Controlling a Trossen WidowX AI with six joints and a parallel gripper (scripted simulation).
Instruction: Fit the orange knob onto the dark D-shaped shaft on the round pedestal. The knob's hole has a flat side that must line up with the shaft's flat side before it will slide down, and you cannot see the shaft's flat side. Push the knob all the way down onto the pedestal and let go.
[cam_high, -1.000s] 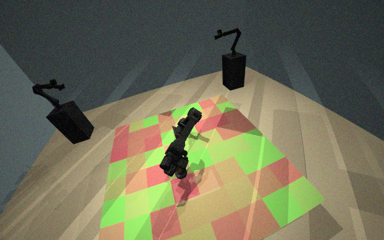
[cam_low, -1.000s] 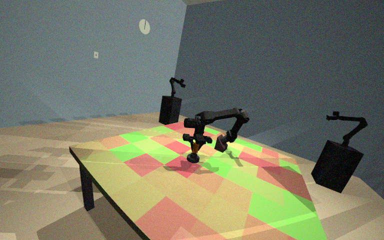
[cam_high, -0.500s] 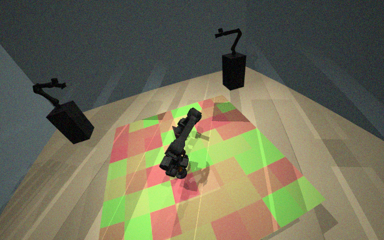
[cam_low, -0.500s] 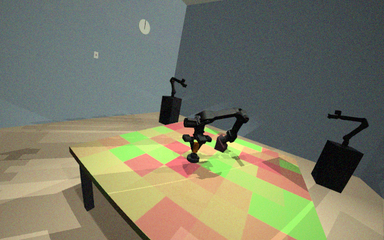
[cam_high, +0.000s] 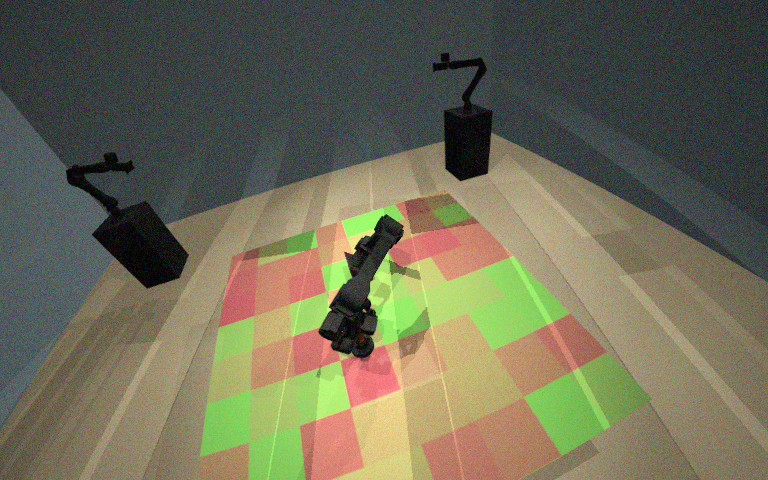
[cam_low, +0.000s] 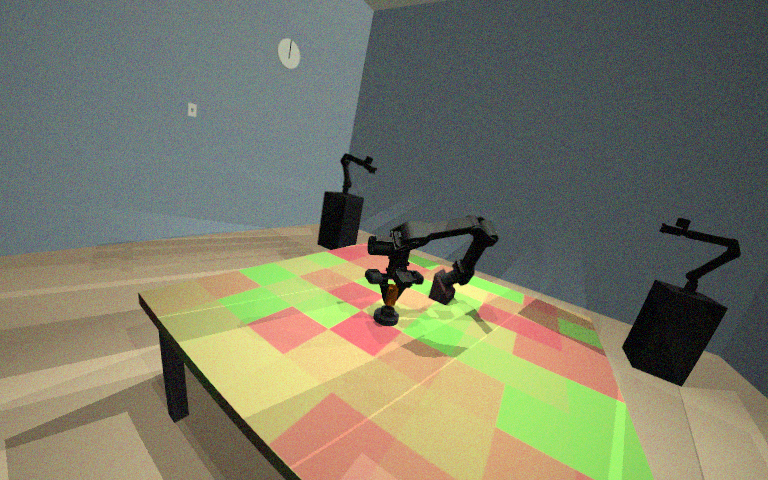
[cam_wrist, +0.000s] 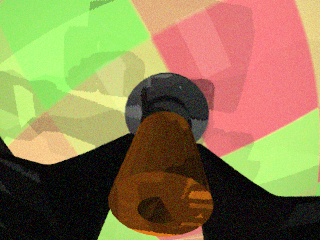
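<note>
Right now my gripper tip is 20 mm below the orange knob. The rest, counted from my gripper tip: round dark pedestal 40 mm below.
</note>
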